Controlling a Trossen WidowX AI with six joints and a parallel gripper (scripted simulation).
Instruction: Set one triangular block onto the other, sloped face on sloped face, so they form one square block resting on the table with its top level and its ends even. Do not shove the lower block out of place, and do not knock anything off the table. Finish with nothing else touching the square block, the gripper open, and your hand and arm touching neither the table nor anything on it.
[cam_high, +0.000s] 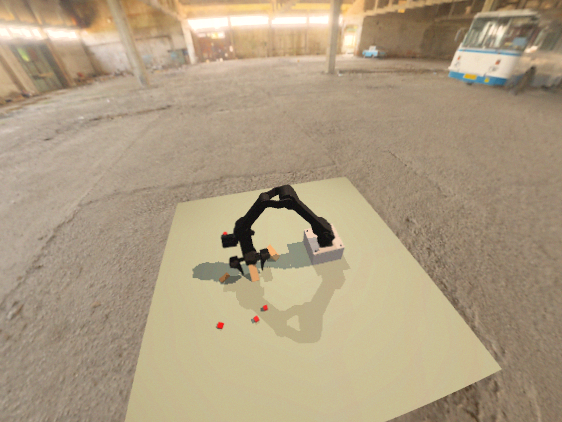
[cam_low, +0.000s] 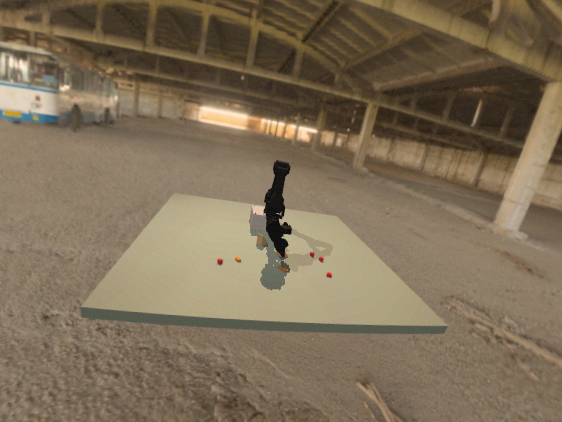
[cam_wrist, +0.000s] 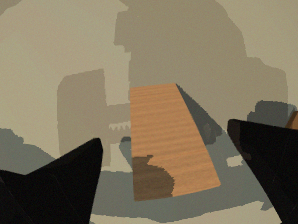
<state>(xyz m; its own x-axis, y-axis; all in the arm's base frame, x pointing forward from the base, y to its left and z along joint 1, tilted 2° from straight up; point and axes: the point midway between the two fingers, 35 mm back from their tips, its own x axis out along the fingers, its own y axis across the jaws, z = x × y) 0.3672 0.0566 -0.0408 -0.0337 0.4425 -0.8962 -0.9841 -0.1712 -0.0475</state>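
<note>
My gripper tip is now 14 cm short of the flat brown piece and 1 cm above it. Also, from my gripper tip: orange piece (11 cm ahead, 21 cm to the right, 1 cm below).
</note>
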